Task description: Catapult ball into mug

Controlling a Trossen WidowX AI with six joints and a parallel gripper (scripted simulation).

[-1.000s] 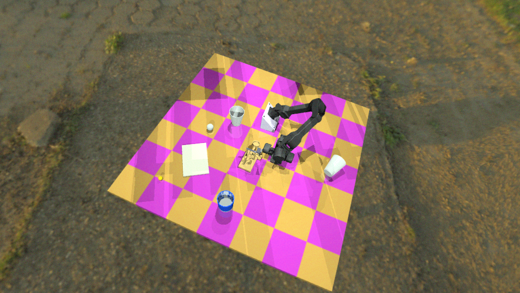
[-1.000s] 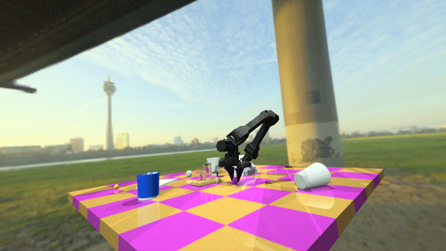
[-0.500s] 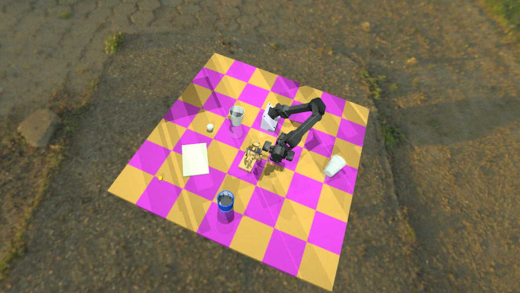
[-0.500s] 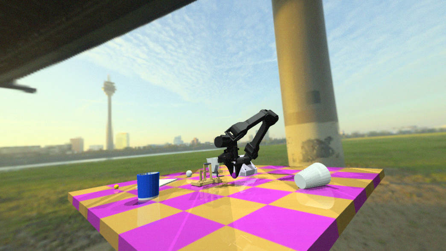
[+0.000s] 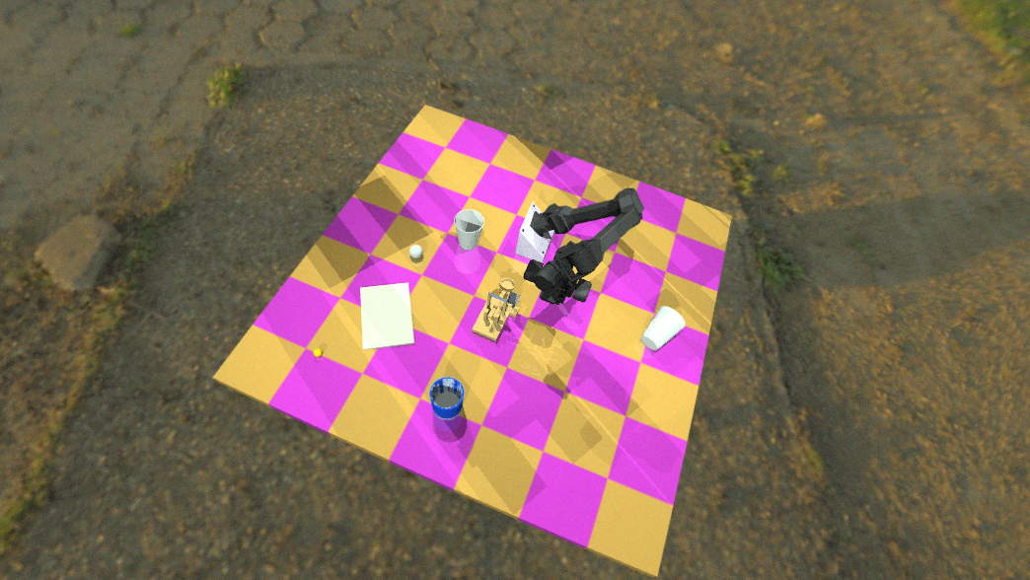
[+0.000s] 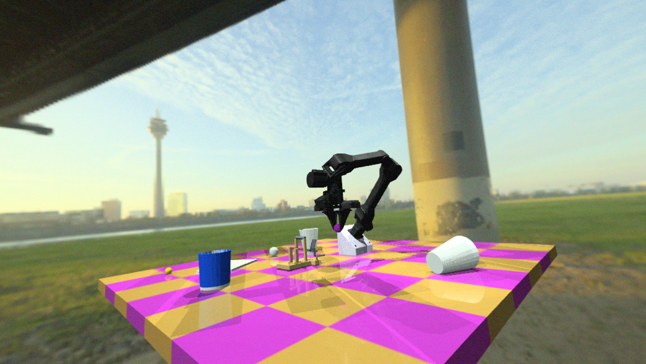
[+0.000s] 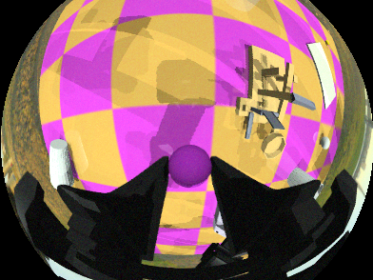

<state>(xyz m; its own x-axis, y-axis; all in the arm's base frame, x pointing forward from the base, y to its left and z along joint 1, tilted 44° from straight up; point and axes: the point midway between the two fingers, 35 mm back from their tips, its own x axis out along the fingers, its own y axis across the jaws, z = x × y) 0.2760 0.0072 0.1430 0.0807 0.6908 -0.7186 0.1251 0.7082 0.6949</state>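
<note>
The wooden catapult is 2 cm ahead of my gripper tip, 13 cm to the right of it and 7 cm below it. From my gripper tip the other things lie so: blue mug: 36 cm ahead, 20 cm to the right, 10 cm below; purple ball: 1 cm above; white ball: 9 cm behind, 46 cm to the right, 11 cm below.
</note>
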